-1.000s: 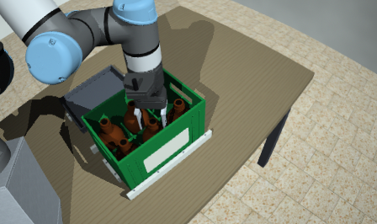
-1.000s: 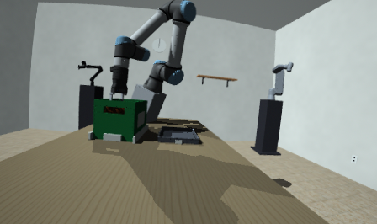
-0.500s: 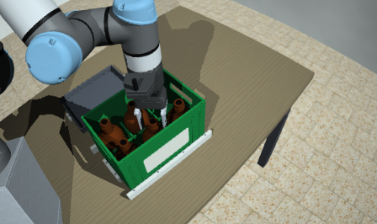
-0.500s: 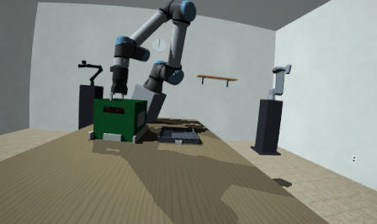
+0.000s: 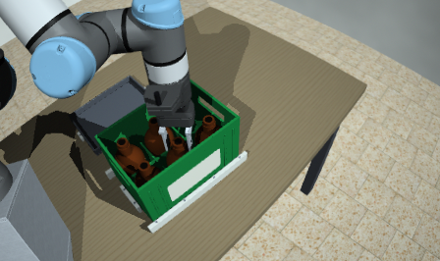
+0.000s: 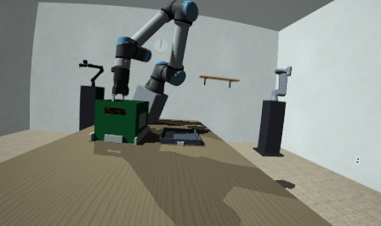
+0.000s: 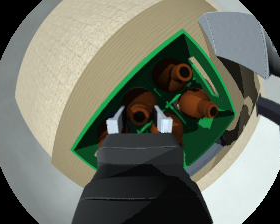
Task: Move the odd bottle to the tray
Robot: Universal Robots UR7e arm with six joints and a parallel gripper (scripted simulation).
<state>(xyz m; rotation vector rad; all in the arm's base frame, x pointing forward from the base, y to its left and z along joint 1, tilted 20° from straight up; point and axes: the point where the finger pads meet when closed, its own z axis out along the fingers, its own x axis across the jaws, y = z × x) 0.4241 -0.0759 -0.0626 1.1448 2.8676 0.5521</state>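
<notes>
Now: the crate 80 mm below my hand and 40 mm to the left of it. Also, from my hand: dark grey tray: 330 mm to the left, 150 mm below, 40 mm behind.
</notes>
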